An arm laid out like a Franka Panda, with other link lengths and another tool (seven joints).
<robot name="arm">
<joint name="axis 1" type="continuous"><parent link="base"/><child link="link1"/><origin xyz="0 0 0.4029"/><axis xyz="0 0 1"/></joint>
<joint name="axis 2" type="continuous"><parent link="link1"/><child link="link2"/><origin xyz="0 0 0"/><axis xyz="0 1 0"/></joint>
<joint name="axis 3" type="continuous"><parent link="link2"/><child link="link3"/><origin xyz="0 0 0.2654"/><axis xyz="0 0 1"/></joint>
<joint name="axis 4" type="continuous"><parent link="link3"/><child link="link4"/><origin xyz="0.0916 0 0"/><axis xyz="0 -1 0"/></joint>
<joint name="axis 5" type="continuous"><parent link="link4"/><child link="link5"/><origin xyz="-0.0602 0 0.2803"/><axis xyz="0 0 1"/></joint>
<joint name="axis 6" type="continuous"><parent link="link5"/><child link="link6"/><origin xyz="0 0 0"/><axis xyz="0 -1 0"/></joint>
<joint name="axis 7" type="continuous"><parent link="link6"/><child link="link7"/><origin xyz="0.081 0 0"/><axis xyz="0 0 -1"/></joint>
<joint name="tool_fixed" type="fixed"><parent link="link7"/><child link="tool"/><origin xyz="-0.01 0.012 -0.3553" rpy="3.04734 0 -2.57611"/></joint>
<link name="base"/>
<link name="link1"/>
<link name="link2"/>
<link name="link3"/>
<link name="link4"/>
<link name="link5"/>
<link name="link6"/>
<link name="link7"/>
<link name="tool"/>
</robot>
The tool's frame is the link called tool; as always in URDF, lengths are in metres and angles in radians. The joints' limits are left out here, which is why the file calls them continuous.
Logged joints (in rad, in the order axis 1, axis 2, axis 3, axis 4, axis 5, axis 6, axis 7), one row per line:
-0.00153 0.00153 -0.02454 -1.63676 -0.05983 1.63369 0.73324
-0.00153 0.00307 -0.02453 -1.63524 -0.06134 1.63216 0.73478
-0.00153 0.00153 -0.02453 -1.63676 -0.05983 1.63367 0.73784
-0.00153 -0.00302 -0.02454 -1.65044 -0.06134 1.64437 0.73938
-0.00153 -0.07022 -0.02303 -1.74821 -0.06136 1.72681 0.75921
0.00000 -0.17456 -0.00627 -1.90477 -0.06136 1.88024 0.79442
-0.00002 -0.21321 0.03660 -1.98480 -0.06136 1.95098 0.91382
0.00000 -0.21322 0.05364 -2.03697 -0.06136 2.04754 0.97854
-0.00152 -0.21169 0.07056 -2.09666 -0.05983 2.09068 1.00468
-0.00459 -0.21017 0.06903 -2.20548 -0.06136 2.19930 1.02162
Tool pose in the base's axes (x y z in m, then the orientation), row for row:
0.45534 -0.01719 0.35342 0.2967 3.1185 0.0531
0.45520 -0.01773 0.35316 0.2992 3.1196 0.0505
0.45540 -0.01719 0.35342 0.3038 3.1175 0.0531
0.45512 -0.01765 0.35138 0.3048 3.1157 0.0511
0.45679 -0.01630 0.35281 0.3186 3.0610 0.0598
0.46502 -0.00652 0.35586 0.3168 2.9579 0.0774
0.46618 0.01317 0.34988 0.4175 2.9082 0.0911
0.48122 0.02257 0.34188 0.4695 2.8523 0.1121
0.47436 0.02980 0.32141 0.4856 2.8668 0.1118
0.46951 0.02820 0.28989 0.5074 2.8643 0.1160
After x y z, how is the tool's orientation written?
As a rotation vector, in radians.
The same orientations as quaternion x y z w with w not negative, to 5 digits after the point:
0.09470 0.99535 0.01695 0.00428
0.09546 0.99530 0.01611 0.00364
0.09698 0.99513 0.01695 0.00444
0.09735 0.99510 0.01632 0.00530
0.10345 0.99394 0.01942 0.03173
0.10609 0.99056 0.02592 0.08279
0.14131 0.98433 0.03083 0.10091
0.16104 0.97837 0.03845 0.12405
0.16577 0.97862 0.03816 0.11564
0.17314 0.97737 0.03958 0.11494

